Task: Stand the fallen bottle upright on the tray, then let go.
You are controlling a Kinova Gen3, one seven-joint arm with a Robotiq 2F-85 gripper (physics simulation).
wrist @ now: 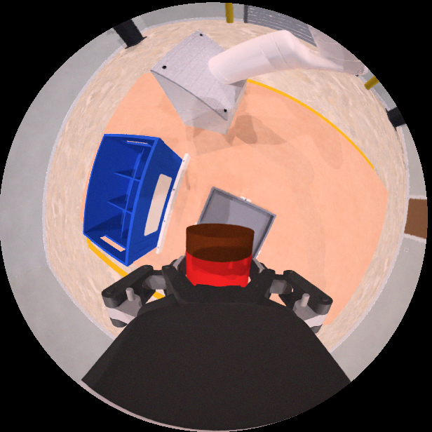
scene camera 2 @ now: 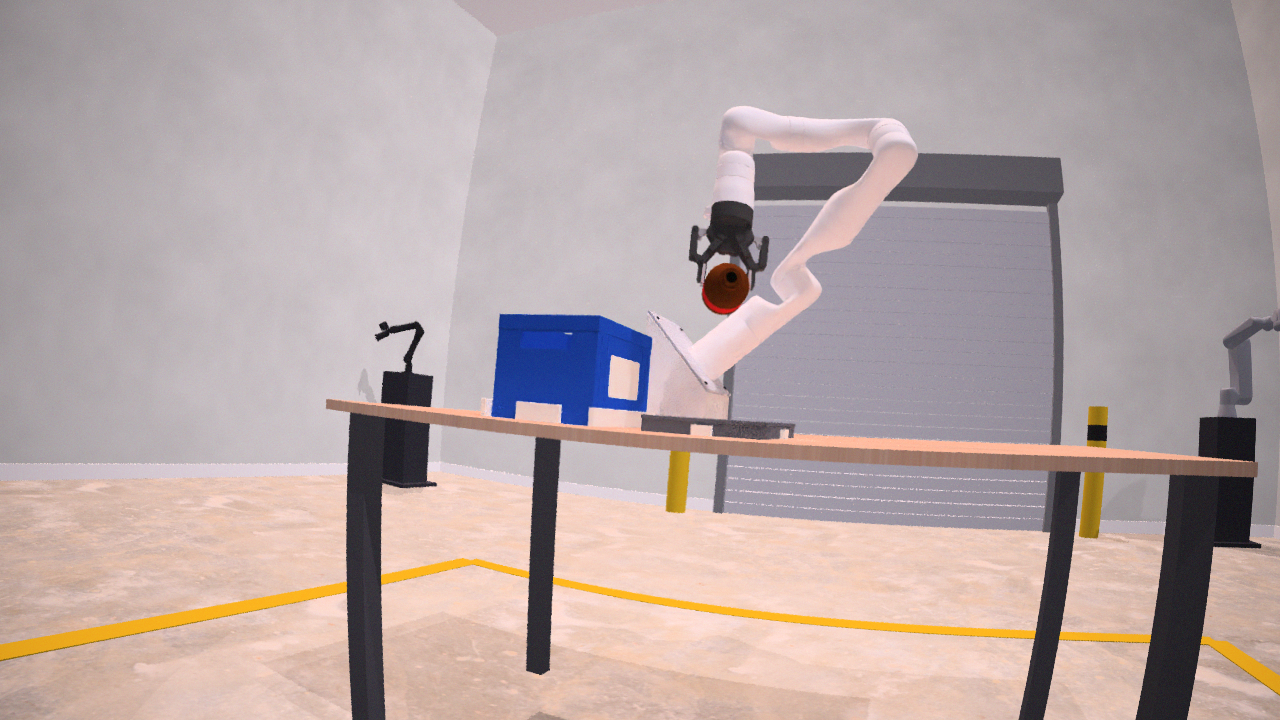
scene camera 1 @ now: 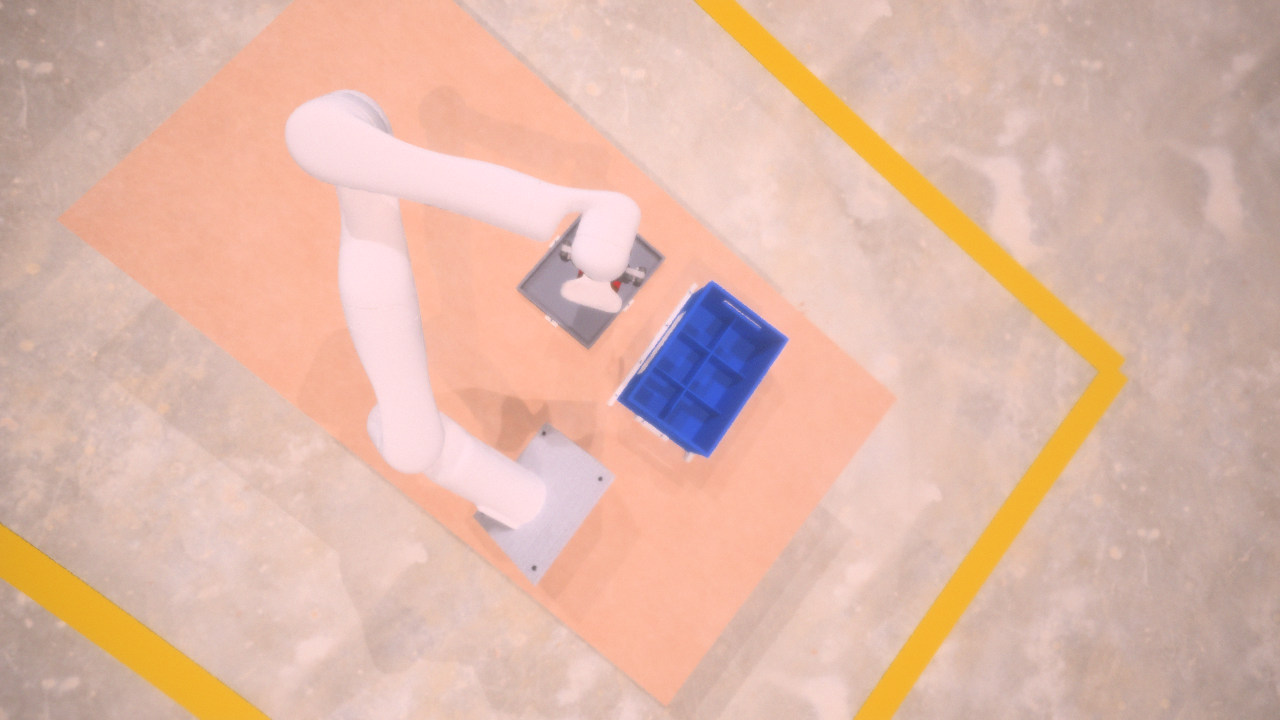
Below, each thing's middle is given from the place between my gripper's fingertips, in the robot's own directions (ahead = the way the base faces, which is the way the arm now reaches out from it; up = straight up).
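The brown bottle (scene camera 2: 726, 286) is there, 10 mm to the left of my hand and 30 mm ahead of it.
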